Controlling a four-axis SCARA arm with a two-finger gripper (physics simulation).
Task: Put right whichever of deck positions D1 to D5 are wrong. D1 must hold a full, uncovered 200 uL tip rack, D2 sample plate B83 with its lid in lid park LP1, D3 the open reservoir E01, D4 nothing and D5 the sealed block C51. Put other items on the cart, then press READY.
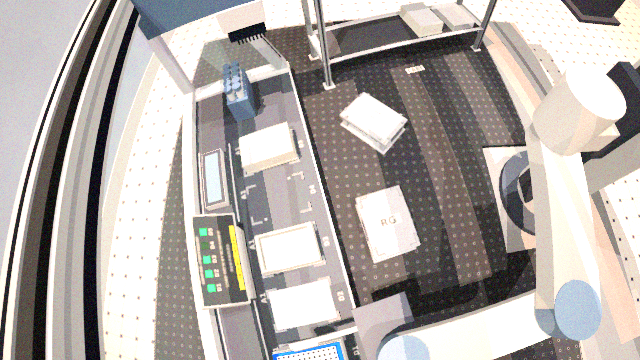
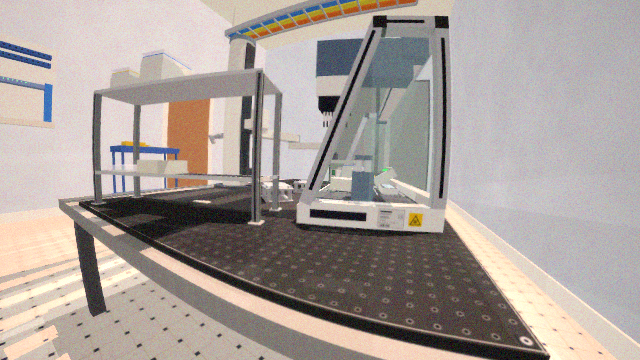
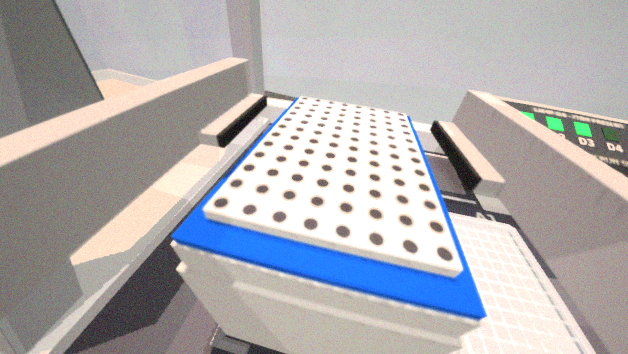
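Pixels of known places: gripper, fingertip midpoint: (image 3: 350, 95); arm's base, link origin: (image 2: 235, 187).
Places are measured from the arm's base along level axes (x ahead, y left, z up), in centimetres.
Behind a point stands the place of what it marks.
A white tip rack (image 1: 310, 352) @[x 61.6, y 30.6, z 15.5 cm] (image 3: 327, 165) @[x 59.6, y 34.0, z 15.6 cm] with a blue rim and rows of dark holes sits at D1, with no cover visible. My gripper (image 3: 350, 95) @[x 63.3, y 34.5, z 17.2 cm] is above it. The black finger pads stand apart on either side, with visible gaps to the rack, and I see nothing held between them. A white plate (image 1: 304, 305) @[x 63.7, y 21.9, z 6.8 cm] (image 3: 510, 280) @[x 64.9, y 21.0, z 7.2 cm] is at D2. A pale open reservoir (image 1: 290, 248) @[x 66.2, y 9.5, z 7.4 cm] is at D3. D4 holds no item. A white block (image 1: 269, 147) @[x 70.6, y -13.4, z 10.3 cm] is at D5. A labelled lid "RG" (image 1: 389, 222) @[x 45.0, y 5.0, z 6.3 cm] lies beside the deck.
A white item (image 1: 374, 120) @[x 45.5, y -20.7, z 7.1 cm] lies on a small stand beside the deck. The cart (image 2: 257, 150) @[x 61.2, y -53.2, z 17.9 cm] stands behind, with pale boxes on its shelves. A blue tube holder (image 1: 240, 95) @[x 78.0, y -26.9, z 14.9 cm] (image 2: 362, 184) is at the deck's far end. The status panel (image 1: 225, 262) @[x 79.1, y 13.2, z 11.9 cm] has D1, D2, D3 and D5 lit green and D4 dark.
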